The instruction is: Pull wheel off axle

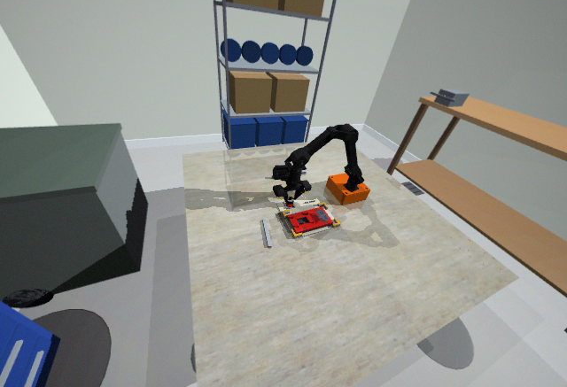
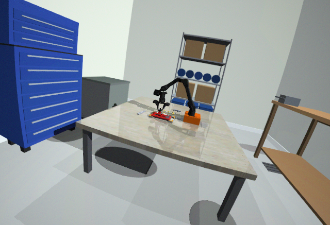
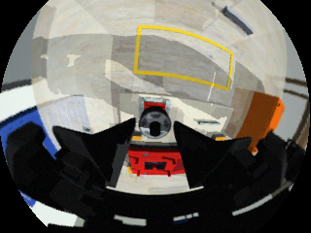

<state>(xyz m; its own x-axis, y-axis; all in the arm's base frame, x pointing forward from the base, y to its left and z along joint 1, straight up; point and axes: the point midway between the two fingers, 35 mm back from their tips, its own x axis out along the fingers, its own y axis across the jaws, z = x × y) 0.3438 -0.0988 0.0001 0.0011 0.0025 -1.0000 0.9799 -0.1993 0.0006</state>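
Right now the wheel is right at my gripper tip. The rest, counted from my gripper tip: small grey part (24 cm to the right, 5 cm behind, 3 cm below); then thin grey bar (19 cm ahead, 9 cm to the left, 3 cm below); then upright axle (right at my gripper tip).
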